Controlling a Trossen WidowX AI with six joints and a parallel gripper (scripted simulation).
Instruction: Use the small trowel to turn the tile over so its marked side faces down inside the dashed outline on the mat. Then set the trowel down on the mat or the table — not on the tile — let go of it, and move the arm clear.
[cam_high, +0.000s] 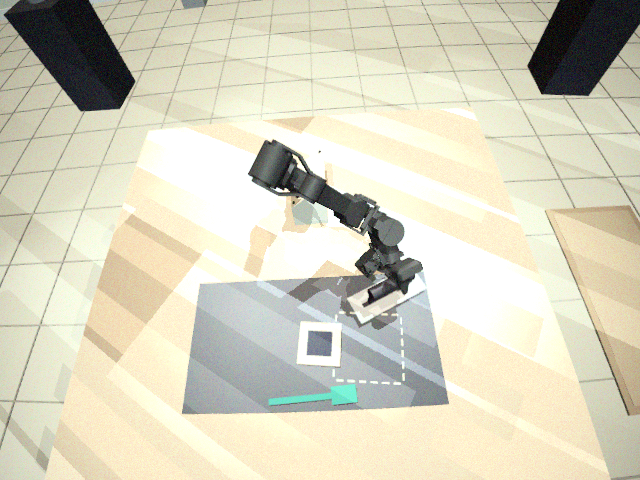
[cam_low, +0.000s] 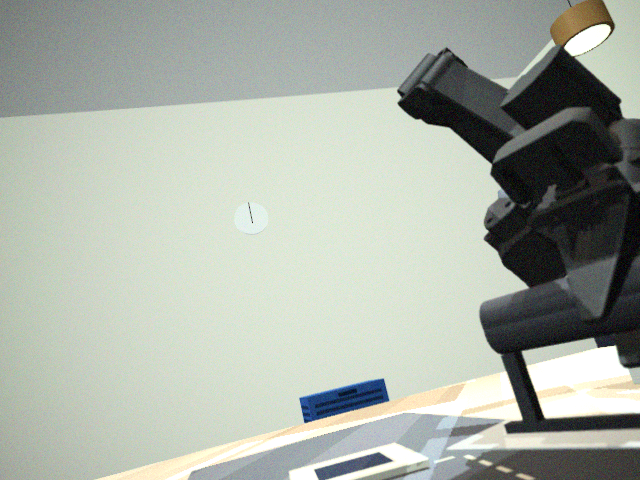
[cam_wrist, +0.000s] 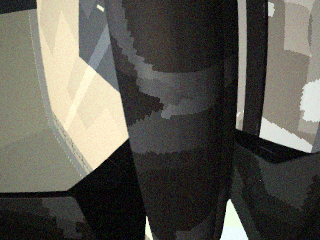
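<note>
My gripper tip is now 12 cm short of the tile, 21 cm to the left of it and 6 cm above it. Round my gripper tip: grey mat (11 cm ahead, 23 cm to the right, 9 cm below); arrow (25 cm ahead, 19 cm to the right, 6 cm below); trowel (2 cm behind, 1 cm to the right, 1 cm below).
</note>
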